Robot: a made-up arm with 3 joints. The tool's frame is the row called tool. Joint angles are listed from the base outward. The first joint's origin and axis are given. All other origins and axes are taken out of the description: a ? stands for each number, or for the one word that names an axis. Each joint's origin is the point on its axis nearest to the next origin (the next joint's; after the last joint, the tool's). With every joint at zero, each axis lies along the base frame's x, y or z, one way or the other. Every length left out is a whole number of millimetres.
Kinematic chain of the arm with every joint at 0, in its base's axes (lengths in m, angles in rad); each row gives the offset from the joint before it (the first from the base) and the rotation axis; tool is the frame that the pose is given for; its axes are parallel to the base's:
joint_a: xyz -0.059 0 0.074 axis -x
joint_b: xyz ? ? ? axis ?
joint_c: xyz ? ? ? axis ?
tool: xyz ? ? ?
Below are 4 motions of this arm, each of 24 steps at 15 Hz.
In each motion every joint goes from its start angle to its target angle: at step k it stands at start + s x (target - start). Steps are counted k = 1, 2, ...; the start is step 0. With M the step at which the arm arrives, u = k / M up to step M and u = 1 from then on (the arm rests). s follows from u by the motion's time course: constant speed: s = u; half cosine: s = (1 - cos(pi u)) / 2; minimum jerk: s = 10 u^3 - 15 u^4 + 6 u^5.
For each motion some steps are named. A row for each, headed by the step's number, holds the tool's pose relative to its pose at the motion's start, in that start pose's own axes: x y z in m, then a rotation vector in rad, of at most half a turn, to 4 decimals.
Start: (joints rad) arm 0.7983 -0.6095 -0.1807
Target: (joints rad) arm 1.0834 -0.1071 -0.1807
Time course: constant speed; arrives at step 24
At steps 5, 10, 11, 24:
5: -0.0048 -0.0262 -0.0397 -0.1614 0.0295 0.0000
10: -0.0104 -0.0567 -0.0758 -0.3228 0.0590 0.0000
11: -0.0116 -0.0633 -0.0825 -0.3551 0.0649 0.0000
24: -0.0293 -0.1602 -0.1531 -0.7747 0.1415 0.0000

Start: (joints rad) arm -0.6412 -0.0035 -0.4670
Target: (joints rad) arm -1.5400 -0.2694 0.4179
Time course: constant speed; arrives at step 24
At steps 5, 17, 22, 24:
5: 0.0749 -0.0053 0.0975 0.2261 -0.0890 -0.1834
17: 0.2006 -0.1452 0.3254 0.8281 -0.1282 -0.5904
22: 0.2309 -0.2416 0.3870 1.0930 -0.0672 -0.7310
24: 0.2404 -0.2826 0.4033 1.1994 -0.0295 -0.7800

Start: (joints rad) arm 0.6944 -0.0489 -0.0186
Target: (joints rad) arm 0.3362 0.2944 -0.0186
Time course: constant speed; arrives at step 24
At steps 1, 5, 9, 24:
1: 0.0000 -0.0003 0.0052 0.0006 0.0000 0.0000
5: 0.0000 -0.0023 0.0258 0.0031 -0.0001 0.0000
9: -0.0001 -0.0056 0.0462 0.0056 -0.0001 0.0000
24: -0.0005 -0.0281 0.1202 0.0149 -0.0003 0.0000

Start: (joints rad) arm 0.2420 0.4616 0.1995
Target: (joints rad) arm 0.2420 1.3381 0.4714
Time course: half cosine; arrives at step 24
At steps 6, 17, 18, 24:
6: 0.0183 -0.0131 -0.0162 -0.1253 -0.0279 -0.0398
17: 0.1027 -0.0941 -0.0481 -0.6730 -0.2147 -0.2096
18: 0.1089 -0.1006 -0.0474 -0.7127 -0.2327 -0.2211
24: 0.1271 -0.1197 -0.0426 -0.8301 -0.2894 -0.2542

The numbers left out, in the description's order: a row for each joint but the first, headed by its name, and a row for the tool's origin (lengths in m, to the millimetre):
joint_b: xyz 0 0.339 0.039, axis -x
joint_c: xyz 0 -0.252 -0.089, axis -z
tool: xyz 0.014 0.399 0

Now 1 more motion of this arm.
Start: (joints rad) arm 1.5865 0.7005 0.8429
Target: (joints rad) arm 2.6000 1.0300 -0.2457
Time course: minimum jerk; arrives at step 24
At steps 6, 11, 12, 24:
6: -0.0539 0.0071 -0.0300 -0.0982 -0.0985 0.1125
11: -0.1908 -0.0242 -0.1662 -0.4678 -0.3291 0.4472
12: -0.2150 -0.0447 -0.2034 -0.5719 -0.3672 0.5235
24: -0.2913 -0.2637 -0.3816 -1.3403 -0.4126 0.9138

